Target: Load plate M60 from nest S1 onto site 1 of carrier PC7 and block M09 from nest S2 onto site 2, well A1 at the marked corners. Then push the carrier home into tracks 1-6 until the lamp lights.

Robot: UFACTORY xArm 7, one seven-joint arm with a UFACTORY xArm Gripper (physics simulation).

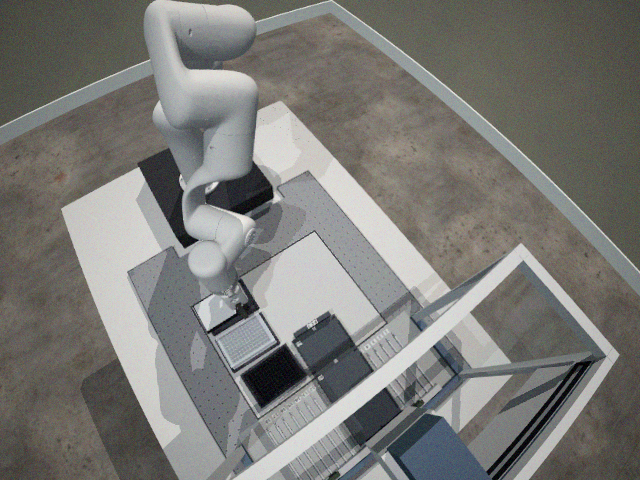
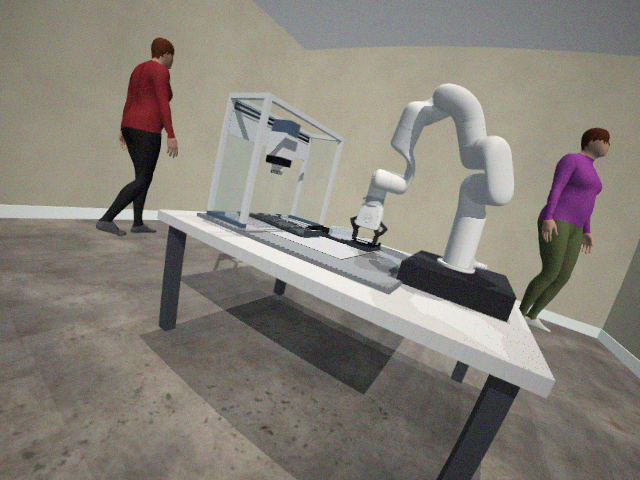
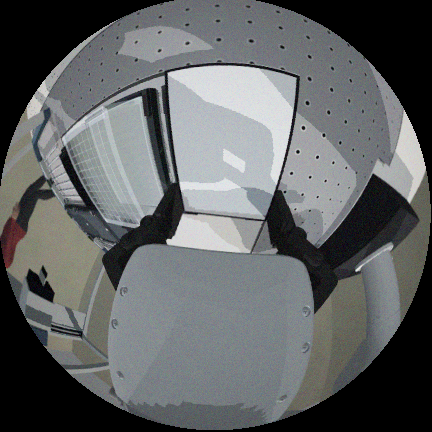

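Where they show: gripper, between the fingertips: [image 2: 363, 242] [image 3: 225, 197]; arm's base, origin of its link: [image 2: 455, 266] [image 3: 373, 256].
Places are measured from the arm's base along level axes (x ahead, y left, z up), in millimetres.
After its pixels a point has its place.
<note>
My gripper [image 1: 238, 305] @(x 362, y -137, z -34 mm) [image 2: 366, 241] @(x 362, y -137, z -34 mm) [image 3: 225, 197] @(x 362, y -137, z -34 mm) is low at the row end nearest the arm base. It is shut on a pale, smooth-topped plate [image 1: 214, 312] @(x 359, y -202, z -27 mm) [image 3: 230, 130] @(x 352, y -197, z -27 mm) with a thin dark edge, one finger at each side. The plate lies level, low at its nest; its label and any gap beneath are hidden. A light gridded plate [image 1: 247, 341] @(x 472, y -183, z -36 mm) [image 3: 92, 170] @(x 477, y -199, z -10 mm) sits in the middle nest and a black plate [image 1: 273, 374] @(x 579, y -185, z -35 mm) in the far nest. The dark carrier PC7 [image 1: 330, 346] @(x 623, y -30, z -48 mm) lies beside the nests, its visible sites bare. The nest labels are unreadable and I cannot make out the lamp.
White-lined tracks [image 1: 294, 418] @(x 693, y -217, z -57 mm) flank the carrier. The glass enclosure's post [image 2: 253, 165] @(x 724, y 209, z 165 mm) and top bar [image 1: 336, 403] @(x 680, y -140, z 419 mm) stand around the far end, with a blue head [image 1: 439, 449] @(x 807, y -88, z 400 mm) [image 2: 285, 127] @(x 810, y -60, z 366 mm) inside. A black base [image 1: 160, 196] @(x -25, y -128, z 4 mm) [image 2: 454, 289] @(x -1, y 175, z -37 mm) carries the arm. Two people [image 2: 147, 98] [image 2: 576, 178] are beyond the table.
</note>
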